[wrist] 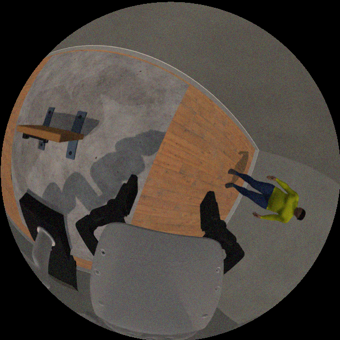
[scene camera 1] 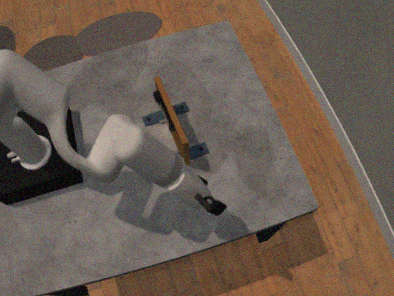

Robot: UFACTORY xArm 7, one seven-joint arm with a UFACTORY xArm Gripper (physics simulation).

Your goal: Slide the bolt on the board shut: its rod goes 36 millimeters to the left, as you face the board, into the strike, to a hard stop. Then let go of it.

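Where they show: gripper, fingertip midpoint: (scene camera 1: 212, 198); arm's base, link origin: (scene camera 1: 35, 153).
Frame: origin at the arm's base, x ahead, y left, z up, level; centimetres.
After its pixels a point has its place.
Observation:
The board (scene camera 1: 178, 131) @(x 47.3, y -15.3, z 8.4 cm) (wrist: 45, 132) stands upright on the table, seen from above nearly along its top edge. In the scene view, small dark parts (scene camera 1: 158, 97) @(x 45.8, y -0.1, z 6.1 cm) show against its face on the robot's side; in the wrist view, dark parts (wrist: 31, 136) show low under the board's edge. Which of them are bolt, rod or strike is too small to tell. My gripper (scene camera 1: 214, 197) @(x 47.2, y -41.1, z 20.2 cm) (wrist: 171, 191) is open, its black fingers wide apart with nothing between them. It is above the table near the front edge, beyond the board's near end and apart from it.
Blue feet (scene camera 1: 153, 118) @(x 42.8, y 2.0, z -8.9 cm) (wrist: 76, 135) with dark fasteners hold the board on the grey table (scene camera 1: 265, 170) @(x 71.7, y -30.8, z -9.7 cm) (wrist: 155, 80). A black base plate (scene camera 1: 45, 182) @(x 1.2, y -11.3, z -1.0 cm) (wrist: 47, 230) lies at the robot's side. A person (wrist: 282, 202) in a yellow top shows beyond the wooden floor.

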